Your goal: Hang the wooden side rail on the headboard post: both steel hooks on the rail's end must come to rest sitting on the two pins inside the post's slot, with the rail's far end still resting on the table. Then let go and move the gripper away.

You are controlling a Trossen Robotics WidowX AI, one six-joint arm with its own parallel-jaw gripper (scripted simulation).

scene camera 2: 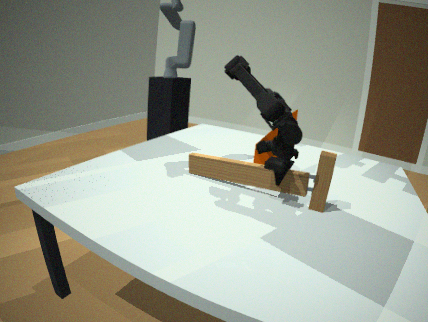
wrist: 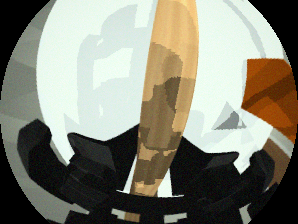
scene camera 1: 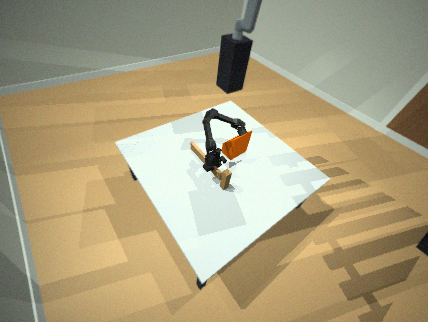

Labels:
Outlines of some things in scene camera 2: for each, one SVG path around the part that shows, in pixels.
My gripper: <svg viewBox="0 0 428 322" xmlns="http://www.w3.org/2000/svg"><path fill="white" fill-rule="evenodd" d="M277 135L274 140L258 141L256 149L258 154L272 151L273 155L277 156L267 159L264 168L274 171L275 184L279 185L288 173L288 169L290 170L295 161L290 159L293 156L297 159L299 152L294 148L295 146L287 145L282 137Z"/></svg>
A wooden side rail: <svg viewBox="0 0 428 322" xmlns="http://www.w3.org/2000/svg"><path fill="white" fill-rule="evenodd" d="M188 154L189 173L303 197L306 197L308 191L313 192L313 187L309 187L309 179L314 179L313 183L315 183L316 175L311 175L310 172L288 169L288 173L281 183L276 185L274 171L265 169L262 164L193 152Z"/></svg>

